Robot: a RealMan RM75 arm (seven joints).
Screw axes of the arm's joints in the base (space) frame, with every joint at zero. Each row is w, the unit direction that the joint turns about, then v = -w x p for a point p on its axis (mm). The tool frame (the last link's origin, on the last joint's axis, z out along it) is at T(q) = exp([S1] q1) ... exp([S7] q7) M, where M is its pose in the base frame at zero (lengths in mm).
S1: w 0 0 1 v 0 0 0
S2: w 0 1 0 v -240.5 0 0
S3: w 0 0 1 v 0 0 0
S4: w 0 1 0 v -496.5 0 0
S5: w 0 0 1 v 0 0 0
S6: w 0 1 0 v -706.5 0 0
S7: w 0 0 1 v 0 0 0
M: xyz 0 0 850.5 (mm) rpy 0 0 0 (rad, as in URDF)
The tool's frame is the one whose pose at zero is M.
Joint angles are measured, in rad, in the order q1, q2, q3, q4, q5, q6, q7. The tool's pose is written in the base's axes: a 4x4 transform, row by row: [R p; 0 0 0 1], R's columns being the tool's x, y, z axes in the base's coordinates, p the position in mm. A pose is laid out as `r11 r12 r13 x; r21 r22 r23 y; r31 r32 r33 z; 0 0 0 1`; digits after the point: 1 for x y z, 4 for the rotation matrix.
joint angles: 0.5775 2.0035 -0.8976 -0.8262 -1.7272 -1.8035 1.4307
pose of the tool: 0.8129 -0.1256 -0.5687 189.0; -0.0899 -0.9918 0.0906 333.7; -0.5754 -0.0225 -0.8175 43.2; 0 0 0 1
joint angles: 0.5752 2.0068 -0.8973 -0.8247 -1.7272 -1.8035 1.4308
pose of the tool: 0.8106 -0.1293 -0.5712 189.4; -0.0943 -0.9914 0.0906 332.8; -0.5780 -0.0196 -0.8158 41.9; 0 0 0 1
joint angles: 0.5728 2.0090 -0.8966 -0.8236 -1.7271 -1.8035 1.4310
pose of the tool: 0.8087 -0.1329 -0.5730 190.0; -0.0980 -0.9910 0.0915 332.1; -0.5800 -0.0178 -0.8144 41.1; 0 0 0 1
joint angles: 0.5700 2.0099 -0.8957 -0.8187 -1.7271 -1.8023 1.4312
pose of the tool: 0.8064 -0.1404 -0.5745 191.4; -0.1052 -0.9900 0.0942 331.5; -0.5819 -0.0155 -0.8131 40.3; 0 0 0 1
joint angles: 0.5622 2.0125 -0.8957 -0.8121 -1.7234 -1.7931 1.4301
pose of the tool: 0.8014 -0.1568 -0.5773 194.2; -0.1163 -0.9875 0.1067 330.7; -0.5868 -0.0183 -0.8096 38.8; 0 0 0 1
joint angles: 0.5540 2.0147 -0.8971 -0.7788 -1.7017 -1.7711 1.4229
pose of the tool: 0.7812 -0.1929 -0.5937 198.9; -0.1408 -0.9810 0.1334 330.7; -0.6081 -0.0206 -0.7936 35.2; 0 0 0 1
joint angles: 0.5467 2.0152 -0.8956 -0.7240 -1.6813 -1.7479 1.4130
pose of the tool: 0.7541 -0.2438 -0.6098 206.5; -0.1810 -0.9697 0.1638 329.8; -0.6313 -0.0131 -0.7754 29.6; 0 0 0 1
